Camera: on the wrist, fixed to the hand. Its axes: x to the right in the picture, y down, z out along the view.
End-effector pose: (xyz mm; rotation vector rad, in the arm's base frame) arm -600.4 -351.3 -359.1 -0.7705 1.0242 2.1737
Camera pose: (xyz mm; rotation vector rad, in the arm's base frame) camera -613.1 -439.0 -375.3 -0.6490 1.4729 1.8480
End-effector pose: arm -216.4 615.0 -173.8 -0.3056 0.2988 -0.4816
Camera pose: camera -227.8 640.2 -259.5 0.1321 0.2665 -0.5329
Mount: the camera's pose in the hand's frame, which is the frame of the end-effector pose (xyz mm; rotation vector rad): -4.3 47.0 -76.7 0.4282 0.0790 0.0123
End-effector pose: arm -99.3 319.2 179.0 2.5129 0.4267 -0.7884
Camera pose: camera -48.2 318.8 253.2 2.9469 0.2910 -0.8513
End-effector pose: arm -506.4 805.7 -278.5 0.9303 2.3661 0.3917
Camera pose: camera -524.7 831.5 -194.2 1.1346 2.5697 -0.0841
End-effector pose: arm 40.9 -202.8 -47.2 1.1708 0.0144 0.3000
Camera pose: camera 13.5 -117.8 -35.4 1.5832 0.1466 0.3648
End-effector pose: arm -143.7 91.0 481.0 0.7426 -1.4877 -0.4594
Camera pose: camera -76.2 139.4 515.9 1.0727 -1.5323 -0.0967
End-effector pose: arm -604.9 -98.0 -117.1 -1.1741 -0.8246 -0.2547
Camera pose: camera -547.2 -148.4 -164.3 -0.7626 -0.7563 -0.1052
